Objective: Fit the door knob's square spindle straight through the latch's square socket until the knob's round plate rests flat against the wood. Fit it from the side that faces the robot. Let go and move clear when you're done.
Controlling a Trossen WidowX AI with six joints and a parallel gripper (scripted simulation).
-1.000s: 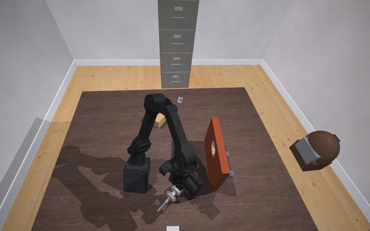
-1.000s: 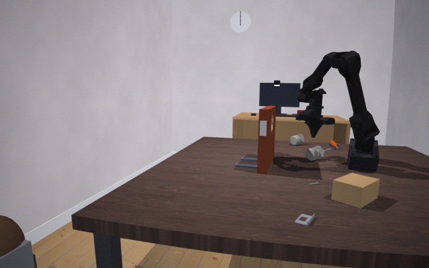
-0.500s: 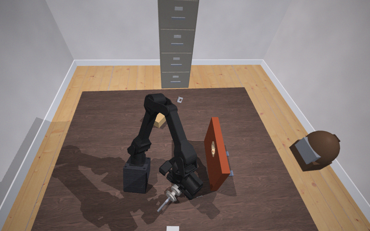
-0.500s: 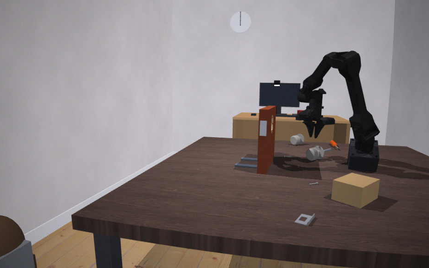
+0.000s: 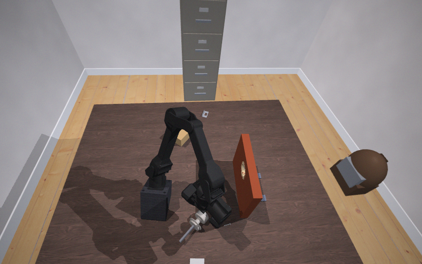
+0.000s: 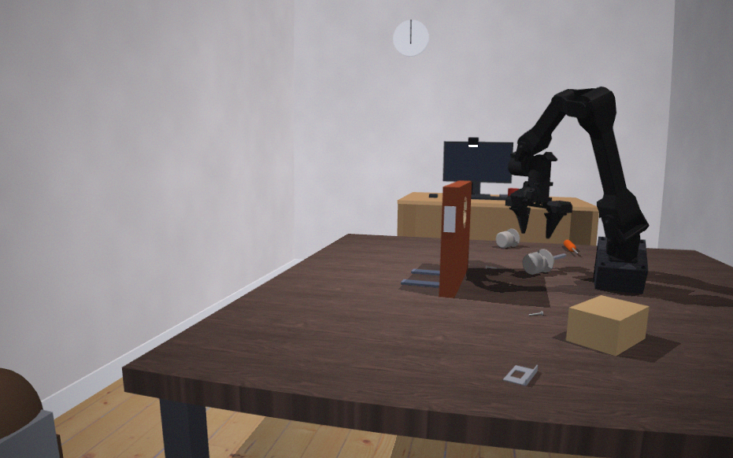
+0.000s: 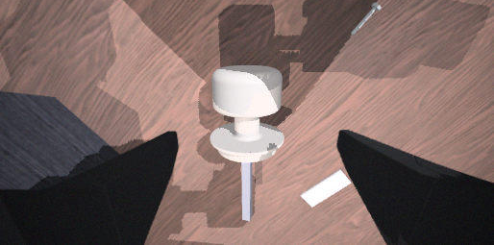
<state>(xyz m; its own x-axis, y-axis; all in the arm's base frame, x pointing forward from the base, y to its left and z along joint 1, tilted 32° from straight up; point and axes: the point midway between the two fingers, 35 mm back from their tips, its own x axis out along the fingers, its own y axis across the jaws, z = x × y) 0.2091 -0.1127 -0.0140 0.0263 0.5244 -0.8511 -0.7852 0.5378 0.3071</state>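
My hand is 110 mm above the door knob, 30 mm to the left of it and 30 mm past it. The rest, counted from my hand: wooden door slab 180 mm ahead, 170 mm to the left, 10 mm above; then white card 160 mm to the right, 140 mm below, 10 mm behind; then orange screwdriver 390 mm to the right, 130 mm below, 110 mm behind.
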